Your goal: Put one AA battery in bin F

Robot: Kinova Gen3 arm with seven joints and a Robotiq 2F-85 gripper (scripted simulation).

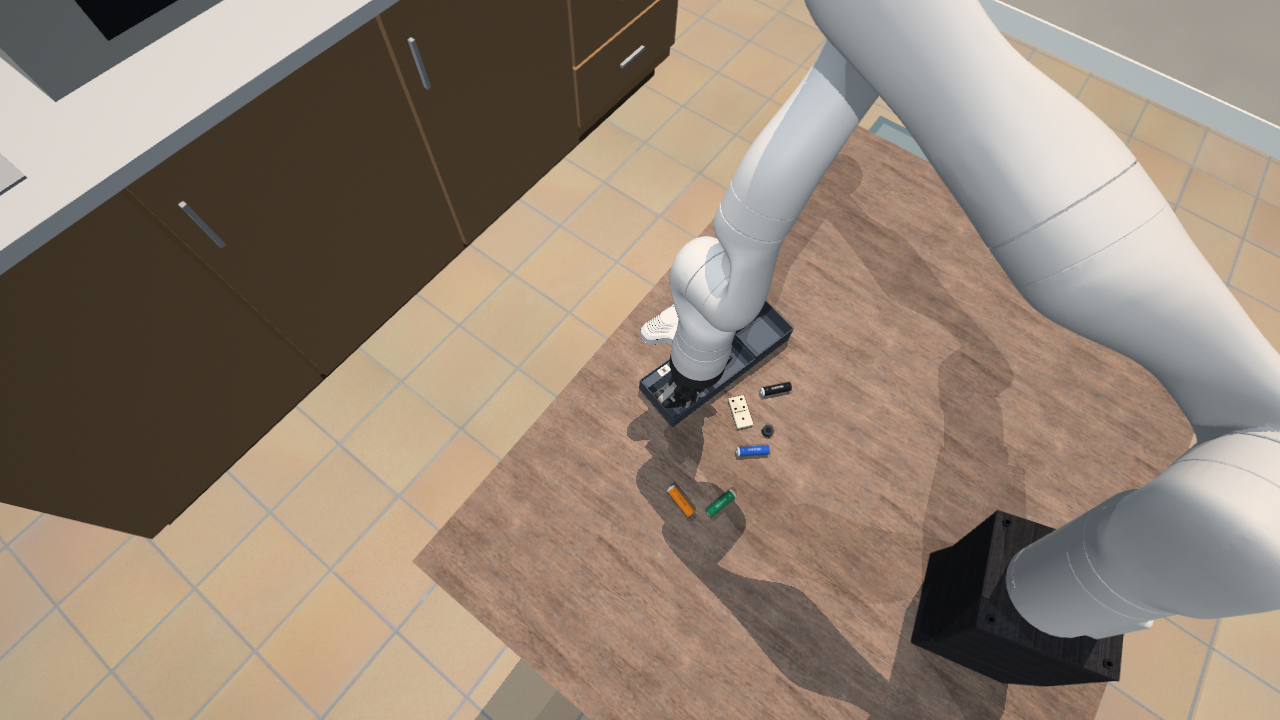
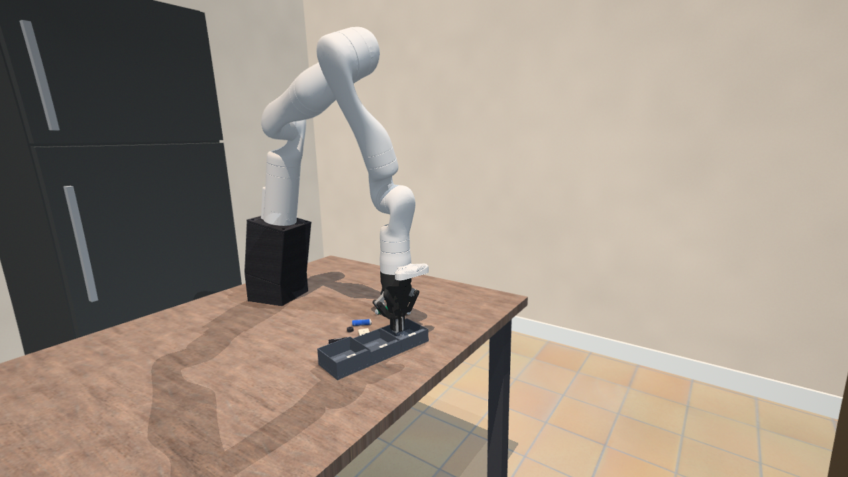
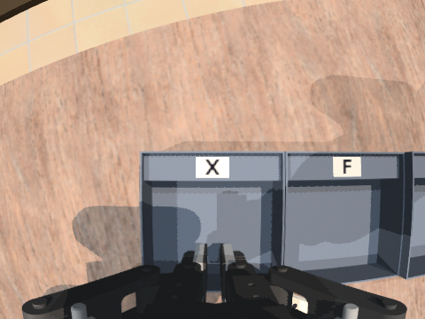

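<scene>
Now: hand 14 cm to the right of the orange AA battery, 6 cm past it and 3 cm above it. Round my hand: blue battery: 12 cm behind, 3 cm below, 2 cm to the left; then white domino: 8 cm behind, 3 cm to the right, 3 cm below; then dark bin row: 9 cm to the right, 2 cm below, 1 cm behind.
</scene>
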